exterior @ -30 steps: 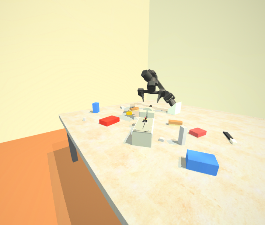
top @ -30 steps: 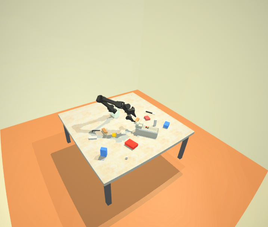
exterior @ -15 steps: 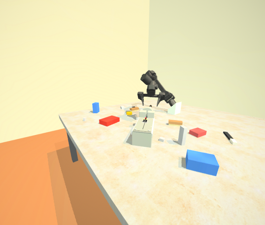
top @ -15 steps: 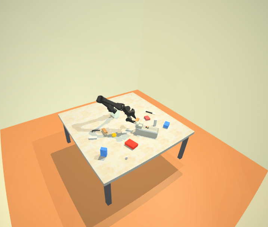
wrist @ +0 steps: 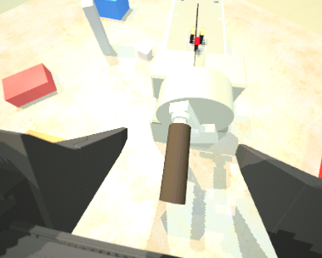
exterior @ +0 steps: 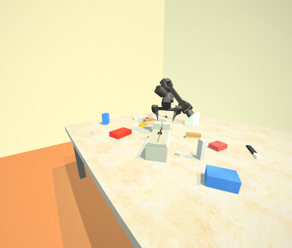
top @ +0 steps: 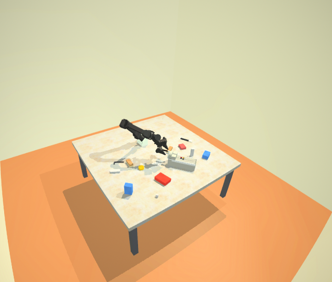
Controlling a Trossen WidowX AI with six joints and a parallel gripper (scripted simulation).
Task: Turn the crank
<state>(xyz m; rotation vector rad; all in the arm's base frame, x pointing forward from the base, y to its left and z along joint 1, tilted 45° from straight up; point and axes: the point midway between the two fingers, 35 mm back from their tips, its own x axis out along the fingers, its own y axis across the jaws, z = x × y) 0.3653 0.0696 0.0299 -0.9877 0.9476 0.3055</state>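
Now: the crank right at my gripper tip. Also, from my gripper tip: brown crank handle: 20 mm behind, 10 mm to the right, 10 mm above; then red pointer: 120 mm ahead, 80 mm to the left, 20 mm below; then yellow disc: 270 mm to the right, 90 mm below, 30 mm behind.
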